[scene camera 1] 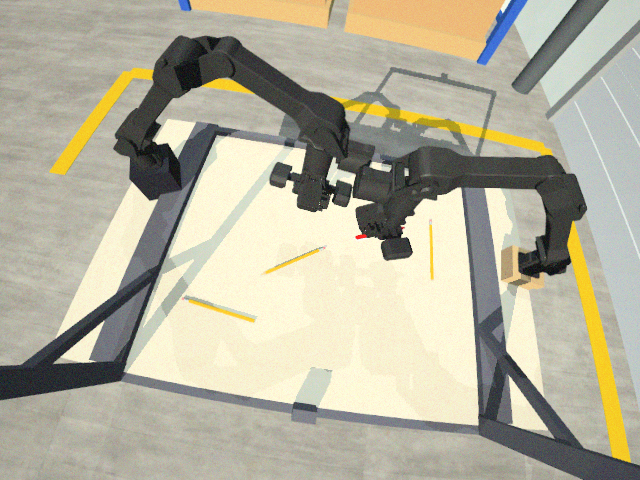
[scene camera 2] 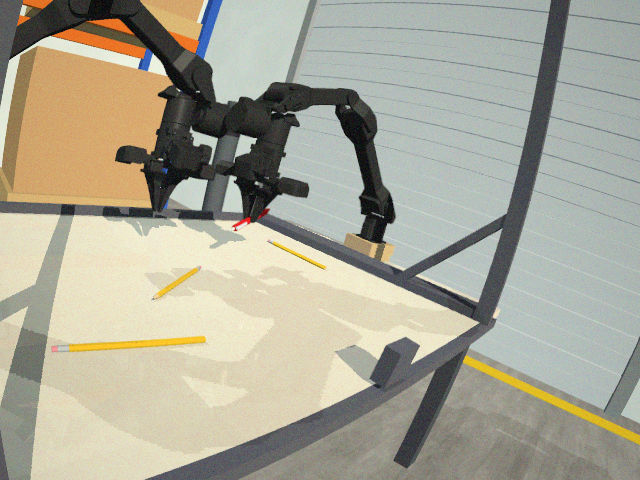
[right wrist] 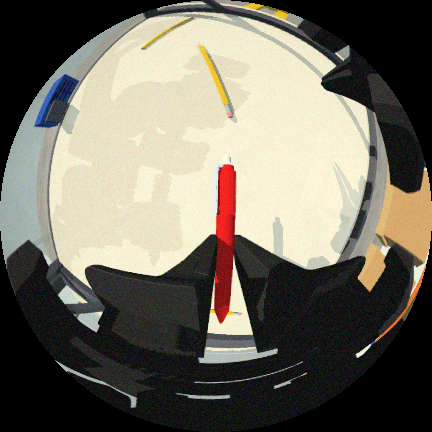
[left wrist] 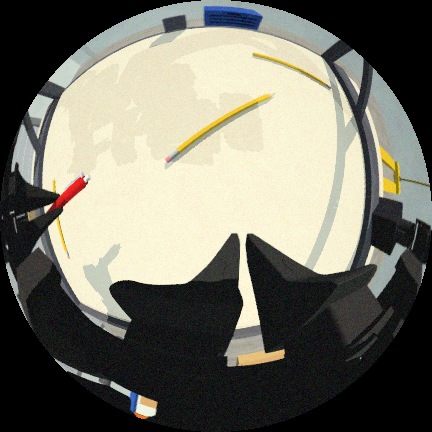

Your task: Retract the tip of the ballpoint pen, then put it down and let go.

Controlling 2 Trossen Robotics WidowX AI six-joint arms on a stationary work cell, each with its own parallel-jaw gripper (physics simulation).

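Frame: origin at the left arm's base, x left, y back, z up, level; centimetres.
Seen in the pictures: left gripper, fingertip midpoint: (scene camera 2: 156, 211) (right wrist: 323, 83) (left wrist: 240, 238); right gripper, fingertip midpoint: (scene camera 2: 248, 221) (right wrist: 224, 240) (left wrist: 60, 203); left arm's base, link origin: (scene camera 1: 149, 160) (left wrist: 397, 228); right arm's base, link origin: (scene camera 1: 528, 265) (scene camera 2: 371, 239).
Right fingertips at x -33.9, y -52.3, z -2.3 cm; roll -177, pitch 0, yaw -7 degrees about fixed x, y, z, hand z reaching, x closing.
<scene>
Pixels of each thing's top centre, then the offset from my right fingertips to it. "pt": a spot on its surface instead.
- red ballpoint pen, surface spot: (right wrist: 226, 190) (left wrist: 70, 188) (scene camera 2: 239, 222) (scene camera 1: 362, 236) pt dx +0.3, dy +3.4, dz +0.0 cm
- small block, top centre: (scene camera 2: 402, 343) (scene camera 1: 304, 415) dx -33.5, dy +27.4, dz -2.6 cm
A red ballpoint pen (scene camera 1: 360, 236) (scene camera 2: 241, 224) (left wrist: 72, 190) (right wrist: 226, 190) with a white clip and white end button is held in my right gripper (scene camera 2: 253, 219) (left wrist: 60, 203) (right wrist: 224, 240). That gripper is shut on its barrel, a little above the table. In the right wrist view the button end points away from the gripper and the red tapered end lies back between the fingers; I cannot make out a writing point there. My left gripper (scene camera 2: 158, 209) (left wrist: 240, 238) is shut, with a narrow gap and no object visible between its fingers. It is above the table, to the left of the pen in both scene views.
Three yellow pencils lie on the table: one near the middle (scene camera 1: 294, 260) (scene camera 2: 176, 282) (left wrist: 220, 122) (right wrist: 215, 77), one farther left (scene camera 1: 220, 310) (scene camera 2: 129, 344), one at the right (scene camera 1: 431, 250) (scene camera 2: 297, 254). A dark frame (scene camera 1: 206, 391) edges the table, with a small block (scene camera 1: 305, 413) (scene camera 2: 395, 361). The two arms are close together.
</scene>
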